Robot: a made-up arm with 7 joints.
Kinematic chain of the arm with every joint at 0, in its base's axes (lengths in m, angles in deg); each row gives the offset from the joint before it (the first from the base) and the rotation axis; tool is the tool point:
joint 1: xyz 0 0 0 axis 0 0.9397 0.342
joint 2: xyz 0 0 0 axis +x
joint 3: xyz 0 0 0 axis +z
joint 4: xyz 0.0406 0 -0.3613 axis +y
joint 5: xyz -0.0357 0 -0.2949 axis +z
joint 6: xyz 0 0 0 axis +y
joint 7: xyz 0 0 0 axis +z
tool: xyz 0 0 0
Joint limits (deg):
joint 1: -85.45..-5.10
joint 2: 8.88..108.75
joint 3: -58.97..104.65
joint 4: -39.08..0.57
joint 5: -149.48..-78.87
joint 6: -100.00..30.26
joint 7: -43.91..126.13
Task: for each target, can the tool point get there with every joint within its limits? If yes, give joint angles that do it. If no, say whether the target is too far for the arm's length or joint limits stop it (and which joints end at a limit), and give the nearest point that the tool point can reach.
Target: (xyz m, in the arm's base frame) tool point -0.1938 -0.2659 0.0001
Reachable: no: joint limits stop it (at a limit: joint 1, joint 2, joint 3, joint 4) | nearest point 0.1526 -0.0776 -0.6210 | short by 0.736 m
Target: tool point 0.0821 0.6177 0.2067
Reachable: yes | joints -19.09 95.78 58.66 -26.14 -110.45 -52.29 -25.42
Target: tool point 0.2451 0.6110 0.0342
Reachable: yes | joints -49.46 85.00 -45.54 -5.94 -89.37 -76.69 44.76
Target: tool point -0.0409 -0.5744 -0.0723
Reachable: no: joint limits stop it (at a limit: joint 1, joint 2, joint 3, joint 4) | nearest point 0.5747 -0.2876 -0.0440 | short by 0.680 m
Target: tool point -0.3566 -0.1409 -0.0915
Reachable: no: joint limits stop it (at a limit: joint 1, joint 2, joint 3, joint 4) | nearest point 0.0582 0.0987 -0.6458 | short by 0.733 m
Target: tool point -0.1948 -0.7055 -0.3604
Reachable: no: too far | nearest point 0.1526 -0.0776 -0.6210 | short by 0.763 m
